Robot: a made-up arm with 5 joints.
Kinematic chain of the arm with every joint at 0, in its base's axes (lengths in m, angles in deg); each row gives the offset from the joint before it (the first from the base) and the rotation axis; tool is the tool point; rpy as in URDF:
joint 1: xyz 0 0 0.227 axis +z
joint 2: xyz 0 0 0 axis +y
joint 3: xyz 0.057 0 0.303 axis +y
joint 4: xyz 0.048 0 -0.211 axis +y
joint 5: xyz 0.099 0 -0.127 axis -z
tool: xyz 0 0 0 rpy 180 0 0
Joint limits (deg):
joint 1: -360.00..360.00
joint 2: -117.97..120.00
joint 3: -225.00..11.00
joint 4: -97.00..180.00
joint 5: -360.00..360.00
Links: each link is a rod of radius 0.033 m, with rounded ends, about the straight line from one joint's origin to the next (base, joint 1, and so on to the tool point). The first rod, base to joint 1, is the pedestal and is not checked.
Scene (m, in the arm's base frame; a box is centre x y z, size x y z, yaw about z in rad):
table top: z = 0
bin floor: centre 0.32 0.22 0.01 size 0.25 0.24 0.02 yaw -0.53
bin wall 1: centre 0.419 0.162 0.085 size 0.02 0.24 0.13 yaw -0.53
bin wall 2: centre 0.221 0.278 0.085 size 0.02 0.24 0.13 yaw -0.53
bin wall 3: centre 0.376 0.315 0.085 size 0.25 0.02 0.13 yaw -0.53
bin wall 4: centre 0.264 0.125 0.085 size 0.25 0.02 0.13 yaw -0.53
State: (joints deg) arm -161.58 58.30 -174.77 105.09 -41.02
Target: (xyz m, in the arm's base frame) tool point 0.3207 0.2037 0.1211
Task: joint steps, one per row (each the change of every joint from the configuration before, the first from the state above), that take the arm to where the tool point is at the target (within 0.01 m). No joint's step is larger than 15 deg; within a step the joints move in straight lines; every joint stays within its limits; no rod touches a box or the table.
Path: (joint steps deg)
1: 1.27 -11.41 -4.57 -14.07 0.00
2: 1.28 -11.41 -4.56 -14.06 0.00
3: 1.27 -11.41 -4.57 -14.07 0.00
4: 1.27 -11.42 -4.57 -14.07 0.00
5: 1.27 -11.41 -4.56 -14.06 0.00
6: 1.28 -11.41 -4.57 -14.07 0.00
7: 1.27 -11.41 -4.56 -14.06 0.00
8: 1.27 -11.41 -4.57 -14.07 0.00
9: 1.28 -11.41 -4.57 -14.07 0.00
10: 1.27 -11.41 -4.56 -14.06 0.00
11: 1.27 -11.42 -4.57 -14.07 0.00

